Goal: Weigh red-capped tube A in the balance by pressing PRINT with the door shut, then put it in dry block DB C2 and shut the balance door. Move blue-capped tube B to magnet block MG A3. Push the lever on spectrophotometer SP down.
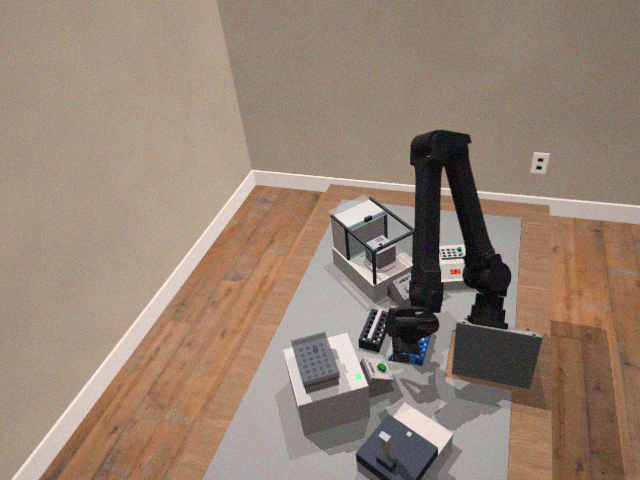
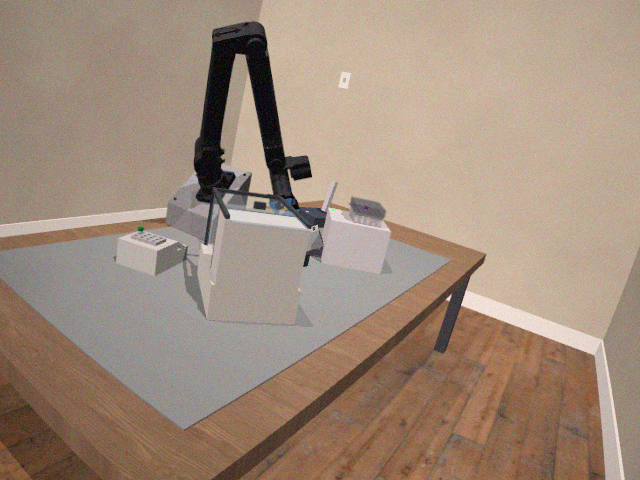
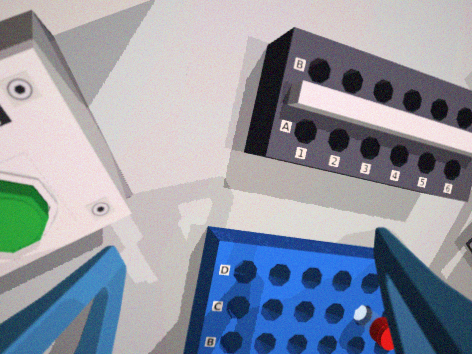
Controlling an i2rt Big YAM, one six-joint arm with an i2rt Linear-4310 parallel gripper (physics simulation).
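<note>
My gripper (image 3: 240, 248) (image 2: 281, 205) is open and empty above the blue rack (image 3: 290, 242) (image 1: 423, 355). A red cap (image 3: 383, 334), partly hidden by the right finger, shows in the rack beside a white-topped tube (image 3: 361, 313). No blue-capped tube can be made out. The black magnet block (image 3: 320, 45) (image 1: 368, 346), rows A and B, shows no tubes in the visible holes. The balance (image 1: 356, 268) (image 2: 258, 273) has its glass panel slid back over its housing, so its top looks open. The grey well block (image 1: 310, 356) (image 2: 368, 210) holds a purple-marked tube. The spectrophotometer (image 1: 423, 457) has its lever (image 1: 387, 448) (image 2: 329, 196) raised.
A white box (image 1: 336, 408) (image 2: 356, 248) carries the grey block. A small console (image 1: 376, 374) (image 3: 75, 150) with a green button stands beside it. A keypad box (image 1: 452, 269) (image 2: 147, 255) with a red display stands near the balance. The arm's base (image 1: 496, 356) is at the table's right edge.
</note>
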